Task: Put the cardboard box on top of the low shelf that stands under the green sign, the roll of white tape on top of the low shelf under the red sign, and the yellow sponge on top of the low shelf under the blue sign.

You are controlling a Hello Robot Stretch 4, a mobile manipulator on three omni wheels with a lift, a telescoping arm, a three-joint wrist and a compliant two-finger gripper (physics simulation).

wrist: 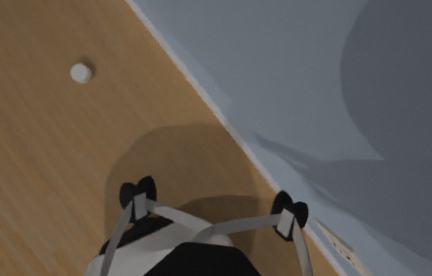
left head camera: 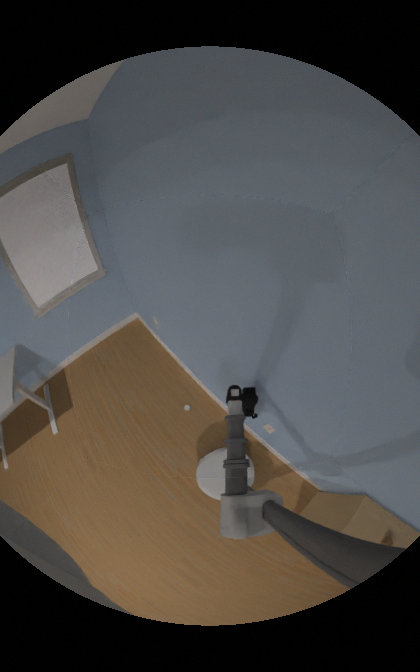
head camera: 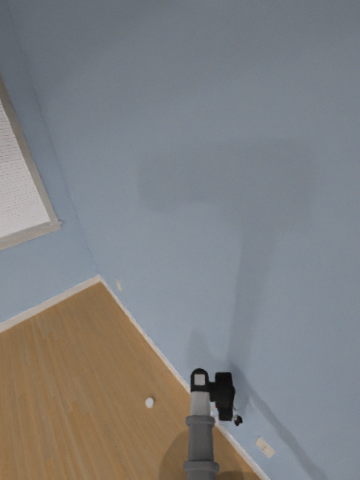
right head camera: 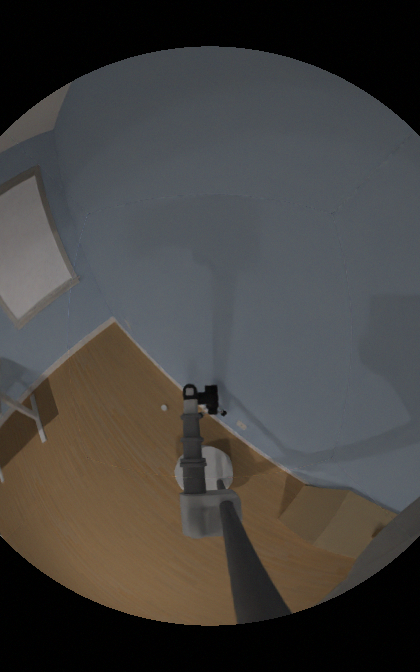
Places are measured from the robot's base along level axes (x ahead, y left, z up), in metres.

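Pixels of known places: gripper, fingertip midpoint: [wrist: 214, 199] [head camera: 221, 421].
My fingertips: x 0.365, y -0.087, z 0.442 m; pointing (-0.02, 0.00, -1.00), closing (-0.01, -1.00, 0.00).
Note:
Behind a point stands the place of what it marks.
A small white round thing [head camera: 149, 402] @(y 0.325, x 0.561, z -0.003 m) [left head camera: 187, 407] [right head camera: 164, 407] [wrist: 81, 73] @(y 0.318, x 0.561, z -0.003 m), which looks like the roll of white tape, lies on the wooden floor near the wall. My gripper [head camera: 226, 416] [left head camera: 250, 414] [right head camera: 214, 411] [wrist: 214, 199] @(y -0.087, x 0.365, z 0.442 m) is open and empty, high above the floor beside the wall; the white thing is ahead and left of it in the wrist view. A low wooden shelf unit [left head camera: 332, 509] [right head camera: 320, 507] stands by the wall at lower right, partly cut off, with a small dark brown patch on top that I cannot identify. The cardboard box, sponge and coloured signs do not show.
The blue wall [head camera: 200, 260] @(y -0.011, x 0.562, z 1.155 m) [wrist: 280, 60] @(y -0.108, x 0.460, z 0.586 m) runs close along the gripper's right side. A wall outlet [head camera: 265, 447] @(y -0.262, x 0.292, z 0.391 m) [left head camera: 269, 428] [right head camera: 242, 425] [wrist: 340, 245] @(y -0.245, x 0.311, z 0.393 m) is low on it. A white table [left head camera: 7, 382] stands at the far left. My white round base [left head camera: 210, 475] [right head camera: 220, 465] is below the arm.

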